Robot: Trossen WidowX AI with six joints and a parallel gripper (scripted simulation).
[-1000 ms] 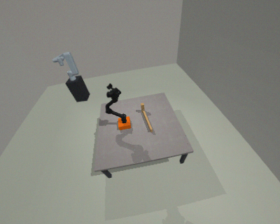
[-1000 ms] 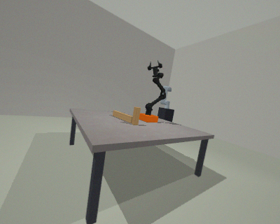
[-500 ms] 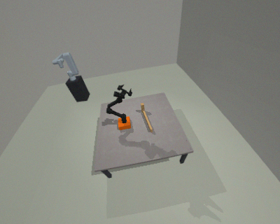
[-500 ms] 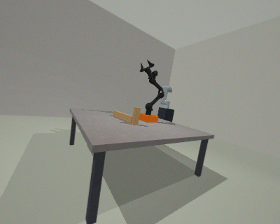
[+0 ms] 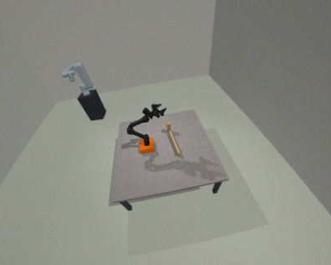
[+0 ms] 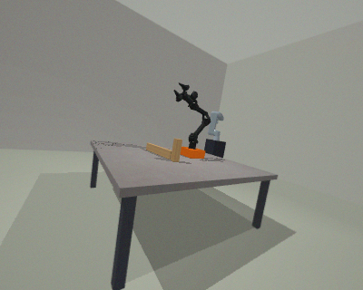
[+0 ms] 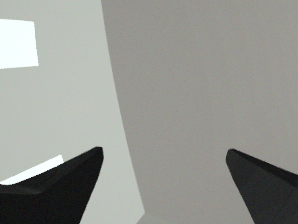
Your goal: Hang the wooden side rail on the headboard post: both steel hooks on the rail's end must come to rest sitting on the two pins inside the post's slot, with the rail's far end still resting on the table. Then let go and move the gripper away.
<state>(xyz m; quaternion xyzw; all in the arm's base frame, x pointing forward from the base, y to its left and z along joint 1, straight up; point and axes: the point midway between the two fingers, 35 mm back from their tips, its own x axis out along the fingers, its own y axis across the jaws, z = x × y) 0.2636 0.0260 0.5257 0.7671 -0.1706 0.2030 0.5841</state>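
Right now my gripper tip is 540 mm above the upright headboard post, 220 mm to the right of it and 20 mm short of it.
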